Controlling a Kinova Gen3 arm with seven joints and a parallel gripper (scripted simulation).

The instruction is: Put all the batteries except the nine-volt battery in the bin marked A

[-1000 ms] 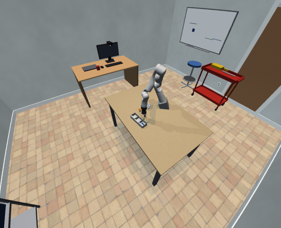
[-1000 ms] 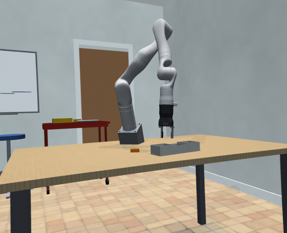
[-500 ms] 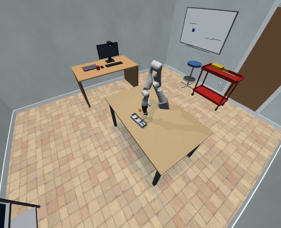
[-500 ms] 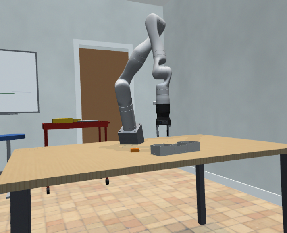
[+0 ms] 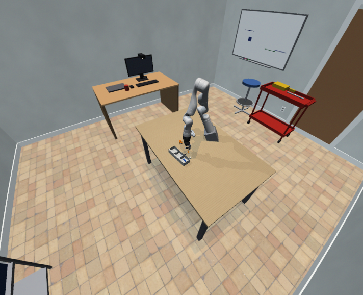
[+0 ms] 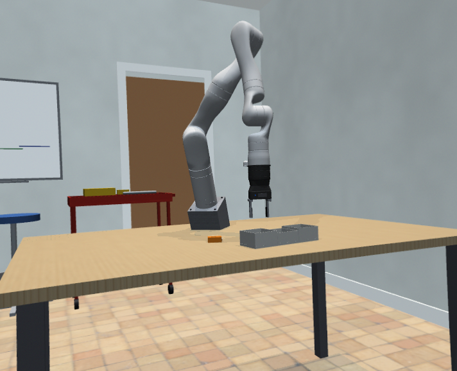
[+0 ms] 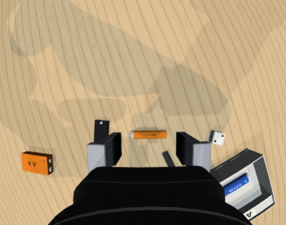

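Right now the orange cylindrical battery is 80 mm below my hand. Round my hand: white die 80 mm to the left, 80 mm below, 40 mm ahead; then black USB stick 90 mm below, 60 mm to the right, 20 mm behind; then black bolt 80 mm below, 50 mm ahead, 10 mm to the left.
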